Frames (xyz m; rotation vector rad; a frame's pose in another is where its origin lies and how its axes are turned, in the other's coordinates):
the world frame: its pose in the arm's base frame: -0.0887 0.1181 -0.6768 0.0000 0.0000 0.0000
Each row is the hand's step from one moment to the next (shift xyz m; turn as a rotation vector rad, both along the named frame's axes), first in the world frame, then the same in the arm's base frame.
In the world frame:
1: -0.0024 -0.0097 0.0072 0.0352 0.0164 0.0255
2: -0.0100 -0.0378 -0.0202 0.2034 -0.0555 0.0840
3: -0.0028 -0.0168 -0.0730 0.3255 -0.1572 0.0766
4: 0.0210 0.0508 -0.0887 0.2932 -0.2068 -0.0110
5: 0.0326 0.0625 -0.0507 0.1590 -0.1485 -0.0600
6: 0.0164 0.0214 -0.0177 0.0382 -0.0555 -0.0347
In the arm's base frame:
1: -0.0024 -0.0097 0.0072 0.0352 0.0164 0.0255
2: -0.0100 -0.0378 -0.0202 0.2034 -0.0555 0.0840
3: -0.0028 -0.0168 -0.0730 0.3255 -0.1572 0.0766
4: 0.0210 0.0508 -0.0887 0.2932 -0.2068 -0.0110
5: 0.0326 0.0625 -0.0507 0.1590 -0.1485 -0.0600
6: 0.0164 0.0214 -0.0177 0.0382 -0.0555 -0.0347

